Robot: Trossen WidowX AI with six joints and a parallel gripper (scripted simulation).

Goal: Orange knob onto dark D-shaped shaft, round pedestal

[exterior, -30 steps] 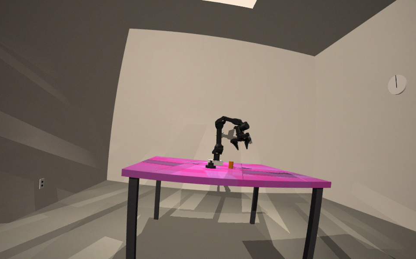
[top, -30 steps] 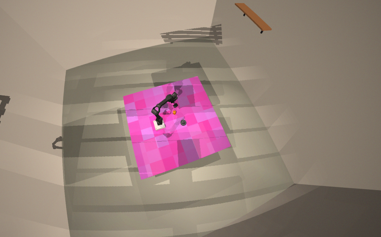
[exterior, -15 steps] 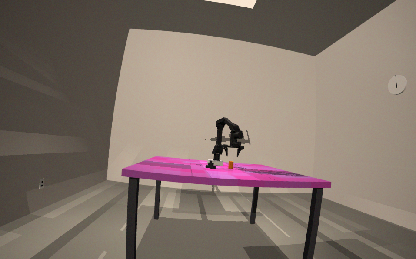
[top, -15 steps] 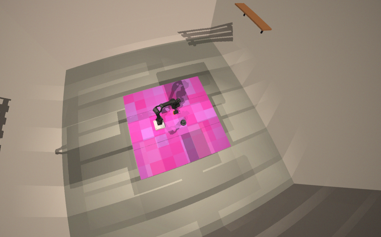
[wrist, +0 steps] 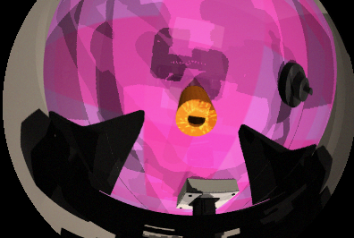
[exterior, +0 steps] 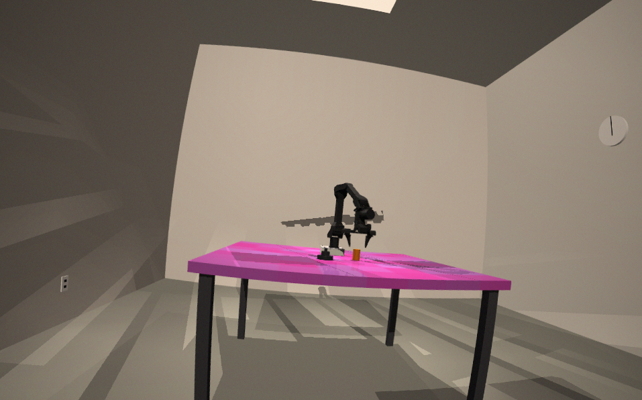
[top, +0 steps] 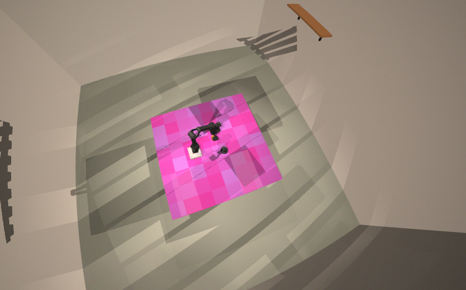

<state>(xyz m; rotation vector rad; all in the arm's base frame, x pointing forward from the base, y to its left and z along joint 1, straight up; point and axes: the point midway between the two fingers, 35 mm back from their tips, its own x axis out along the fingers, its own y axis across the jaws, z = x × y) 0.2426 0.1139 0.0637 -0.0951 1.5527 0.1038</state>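
The orange knob is 4 cm below my gripper tip. Round my gripper tip: dark round pedestal (9 cm ahead, 18 cm to the right, 4 cm below).
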